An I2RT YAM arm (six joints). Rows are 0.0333 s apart.
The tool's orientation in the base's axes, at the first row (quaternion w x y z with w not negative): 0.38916, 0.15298, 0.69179, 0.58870
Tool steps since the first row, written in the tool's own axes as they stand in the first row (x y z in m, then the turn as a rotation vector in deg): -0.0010, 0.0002, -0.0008, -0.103, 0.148, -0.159; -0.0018, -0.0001, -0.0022, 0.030, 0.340, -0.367; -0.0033, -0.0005, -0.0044, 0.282, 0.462, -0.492; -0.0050, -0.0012, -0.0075, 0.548, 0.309, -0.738; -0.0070, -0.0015, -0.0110, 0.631, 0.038, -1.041; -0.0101, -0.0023, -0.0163, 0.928, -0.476, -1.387; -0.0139, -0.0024, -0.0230, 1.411, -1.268, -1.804; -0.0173, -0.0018, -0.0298, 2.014, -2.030, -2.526; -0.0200, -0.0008, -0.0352, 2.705, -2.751, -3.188; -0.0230, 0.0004, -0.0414, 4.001, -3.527, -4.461; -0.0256, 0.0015, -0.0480, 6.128, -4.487, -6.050; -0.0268, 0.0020, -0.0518, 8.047, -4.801, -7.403; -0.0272, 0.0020, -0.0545, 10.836, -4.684, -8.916
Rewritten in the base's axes. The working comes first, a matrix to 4 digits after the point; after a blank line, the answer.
The tool's axes in the first row as the columns of a matrix, in the base's axes (used below as rounded here):
-0.6503, -0.2465, 0.7186
0.6699, 0.2601, 0.6955
-0.3583, 0.9336, -0.0040

0.0000, -0.0012, 0.0005, -0.084, -0.141, 0.176; -0.0004, -0.0028, 0.0006, -0.367, -0.147, 0.308; -0.0009, -0.0054, 0.0007, -0.651, -0.033, 0.332; -0.0018, -0.0089, 0.0007, -0.963, -0.066, 0.095; -0.0030, -0.0127, 0.0012, -1.168, -0.291, -0.186; -0.0046, -0.0187, 0.0015, -1.483, -0.467, -0.771; -0.0069, -0.0259, 0.0028, -1.901, -0.639, -1.682; -0.0097, -0.0328, 0.0046, -2.624, -0.936, -2.607; -0.0121, -0.0381, 0.0066, -3.372, -1.121, -3.525; -0.0149, -0.0441, 0.0088, -4.938, -1.340, -4.709; -0.0182, -0.0501, 0.0108, -7.227, -1.270, -6.361; -0.0203, -0.0535, 0.0117, -9.369, -1.007, -7.336; -0.0220, -0.0556, 0.0118, -12.299, -0.160, -8.220
